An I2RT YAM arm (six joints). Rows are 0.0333 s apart.
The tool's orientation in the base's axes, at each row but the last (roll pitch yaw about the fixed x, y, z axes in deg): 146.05, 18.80, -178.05; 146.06, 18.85, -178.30; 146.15, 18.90, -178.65; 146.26, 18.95, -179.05; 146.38, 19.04, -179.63; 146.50, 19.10, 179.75; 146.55, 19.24, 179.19; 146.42, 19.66, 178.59; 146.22, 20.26, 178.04; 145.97, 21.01, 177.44; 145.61, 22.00, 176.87; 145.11, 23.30, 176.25; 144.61, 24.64, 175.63
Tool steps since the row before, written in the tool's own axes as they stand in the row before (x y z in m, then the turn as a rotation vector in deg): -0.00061, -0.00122, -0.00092, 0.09, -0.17, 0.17; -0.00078, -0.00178, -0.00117, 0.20, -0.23, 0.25; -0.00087, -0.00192, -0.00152, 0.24, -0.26, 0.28; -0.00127, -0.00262, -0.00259, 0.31, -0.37, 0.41; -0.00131, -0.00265, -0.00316, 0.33, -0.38, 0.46; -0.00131, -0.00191, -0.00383, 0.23, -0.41, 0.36; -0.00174, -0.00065, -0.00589, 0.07, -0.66, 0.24; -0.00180, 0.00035, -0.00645, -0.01, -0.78, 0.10; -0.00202, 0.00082, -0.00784, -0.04, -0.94, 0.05; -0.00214, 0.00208, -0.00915, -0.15, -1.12, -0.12; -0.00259, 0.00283, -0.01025, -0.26, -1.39, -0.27; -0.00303, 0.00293, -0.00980, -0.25, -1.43, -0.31; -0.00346, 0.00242, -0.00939, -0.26, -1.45, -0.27
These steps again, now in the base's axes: 0.00060, -0.00151, 0.00027, -0.01, -0.05, -0.25; 0.00081, -0.00211, 0.00023, -0.08, -0.05, -0.38; 0.00082, -0.00242, 0.00046, -0.10, -0.06, -0.43; 0.00103, -0.00360, 0.00107, -0.11, -0.08, -0.62; 0.00088, -0.00395, 0.00153, -0.12, -0.06, -0.67; 0.00052, -0.00371, 0.00245, -0.05, -0.14, -0.57; 0.00009, -0.00379, 0.00488, 0.11, -0.42, -0.56; -0.00026, -0.00327, 0.00585, 0.17, -0.60, -0.48; -0.00064, -0.00366, 0.00724, 0.21, -0.76, -0.52; -0.00129, -0.00334, 0.00893, 0.28, -1.01, -0.44; -0.00155, -0.00337, 0.01029, 0.38, -1.32, -0.42; -0.00127, -0.00313, 0.01012, 0.36, -1.38, -0.42; -0.00089, -0.00341, 0.00967, 0.39, -1.37, -0.45
